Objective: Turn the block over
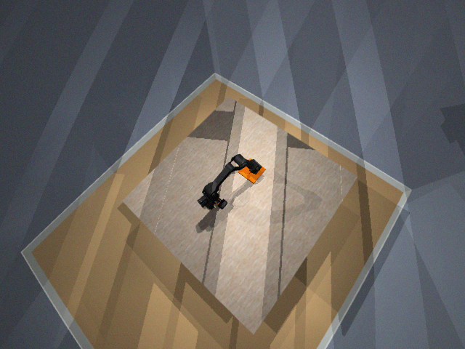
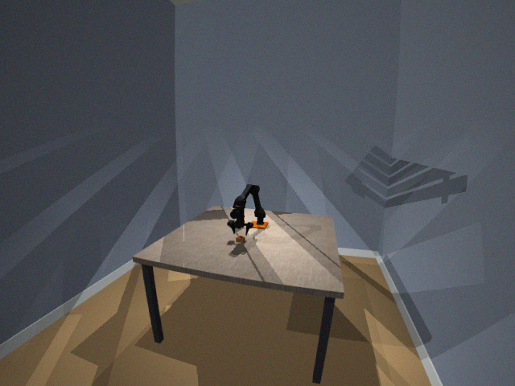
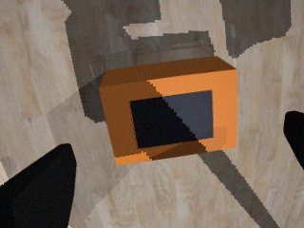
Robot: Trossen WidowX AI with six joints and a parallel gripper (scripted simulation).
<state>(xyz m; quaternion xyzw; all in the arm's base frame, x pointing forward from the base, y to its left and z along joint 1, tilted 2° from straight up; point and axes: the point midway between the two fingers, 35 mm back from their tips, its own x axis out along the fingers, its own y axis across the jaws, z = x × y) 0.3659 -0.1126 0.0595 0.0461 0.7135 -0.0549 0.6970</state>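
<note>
Now: the orange block 2 cm below my gripper tip.
</note>
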